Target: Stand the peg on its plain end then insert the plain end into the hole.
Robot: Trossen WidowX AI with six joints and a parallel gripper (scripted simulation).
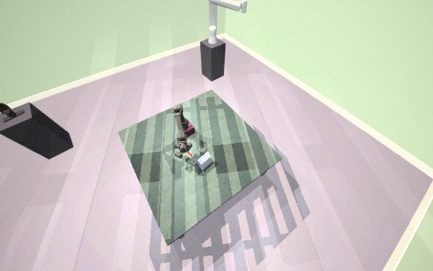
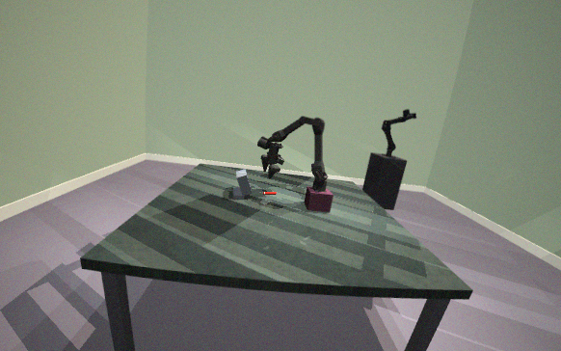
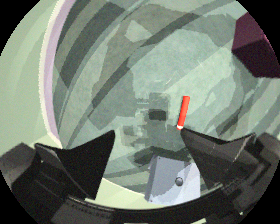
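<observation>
Now: the red peg 9 cm below my gripper tip, 7 cm to the left of it and 1 cm behind it. Round my gripper tip: grey sloped panel 14 cm ahead, 12 cm to the left, 2 cm below.
</observation>
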